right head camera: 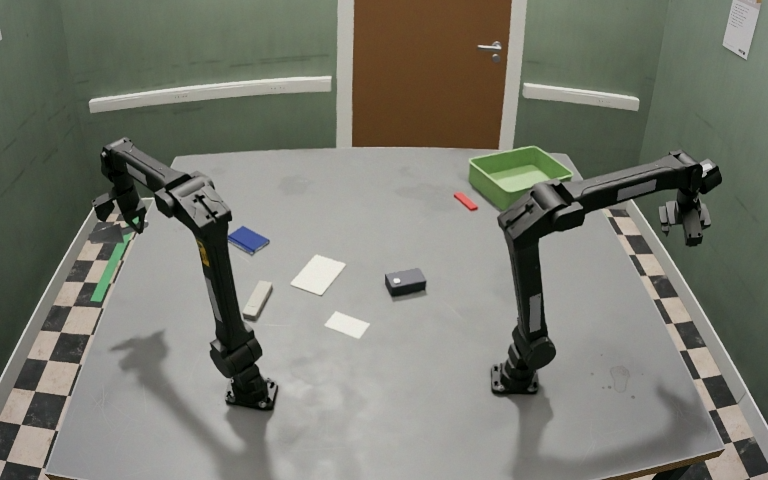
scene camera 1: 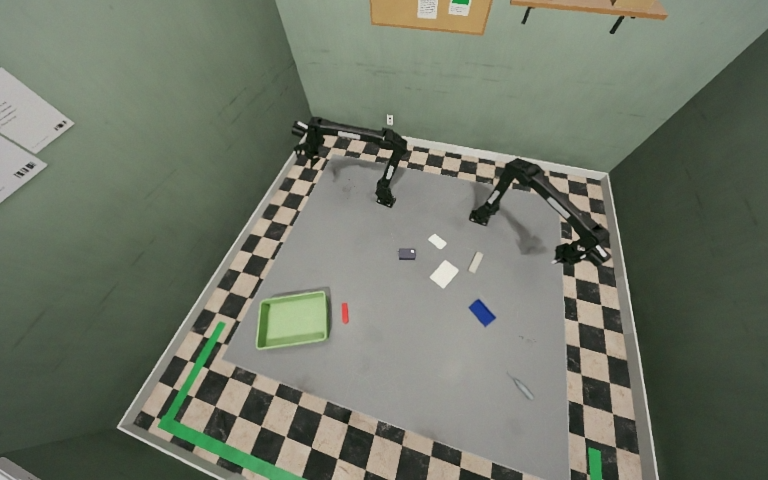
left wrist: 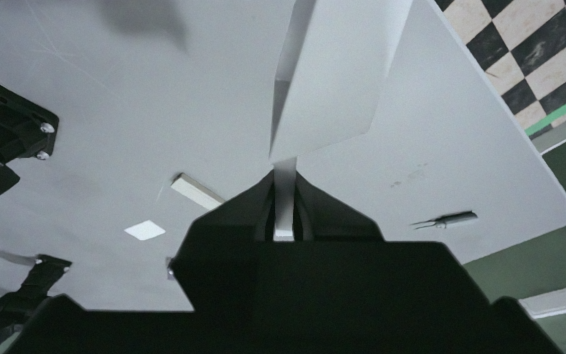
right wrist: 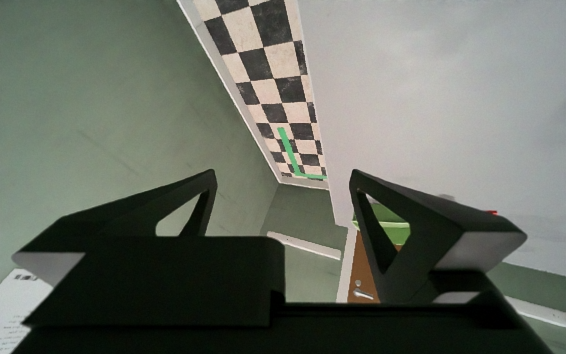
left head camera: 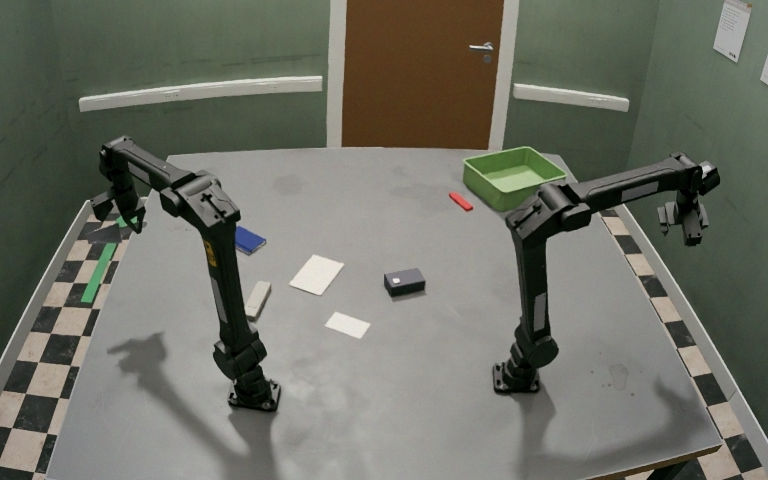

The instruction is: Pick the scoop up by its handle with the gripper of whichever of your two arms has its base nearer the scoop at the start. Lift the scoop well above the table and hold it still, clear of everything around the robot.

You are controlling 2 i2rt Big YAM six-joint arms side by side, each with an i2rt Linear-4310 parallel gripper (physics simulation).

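Frame: origin at the left arm's base, x right, y ahead, z up, level; centimetres.
Seen in the pictures: left gripper, fingertip midpoint: (right head camera: 140,232) (scene camera 1: 554,262) (left wrist: 283,177) (left head camera: 138,232); right gripper, fingertip midpoint: (right head camera: 682,232) (scene camera 1: 304,163) (right wrist: 283,176) (left head camera: 679,232); left arm's base at its link origin: (right head camera: 251,393) (scene camera 1: 479,218) (left wrist: 26,124) (left head camera: 254,395); right arm's base at its link origin: (right head camera: 514,381) (scene camera 1: 386,200) (left wrist: 55,263) (left head camera: 516,379).
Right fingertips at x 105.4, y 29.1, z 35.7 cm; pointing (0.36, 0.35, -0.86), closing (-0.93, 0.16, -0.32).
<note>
Offsets run from my right fingertips to a thing's middle. Level surfaces: height alone.
My left gripper (left head camera: 138,226) (right head camera: 139,227) (scene camera 1: 558,259) (left wrist: 283,177) is shut on the scoop's handle. The scoop @(dx -148.0, dy -3.8, dz -9.5 cm) (left head camera: 104,233) (right head camera: 107,233) (left wrist: 340,75) looks pale in the left wrist view, where its bowl reaches up from the fingertips. In the head views it is a dark grey shape beside the fingers, high up at the table's left edge, apart from the table top. In scene camera 1 the arm mostly hides it. My right gripper (left head camera: 683,226) (right head camera: 685,226) (scene camera 1: 306,157) (right wrist: 283,176) is open and empty, raised at the right of the head views.
On the table @(dz -35.7 cm) (scene camera 1: 396,367) are a green bin @(dx -31.3, dy +76.0, dz -31.4 cm) (left head camera: 498,189) (scene camera 1: 292,320), a red bar @(dx -53.4, dy +61.5, dz -35.2 cm) (left head camera: 460,201), a blue book @(dx -121.7, dy +30.5, dz -35.1 cm) (right head camera: 248,240), a pale block @(dx -111.0, dy +3.4, dz -34.7 cm) (right head camera: 258,300), a dark box @(dx -71.6, dy +15.1, dz -33.6 cm) (left head camera: 404,282), two white sheets @(dx -96.2, dy +17.3, dz -35.4 cm) (left head camera: 317,275) @(dx -85.6, dy -1.7, dz -35.6 cm) (left head camera: 347,324) and a slim tool @(dx -145.6, dy +56.5, dz -34.3 cm) (scene camera 1: 523,388) (left wrist: 456,218). Walls stand around.
</note>
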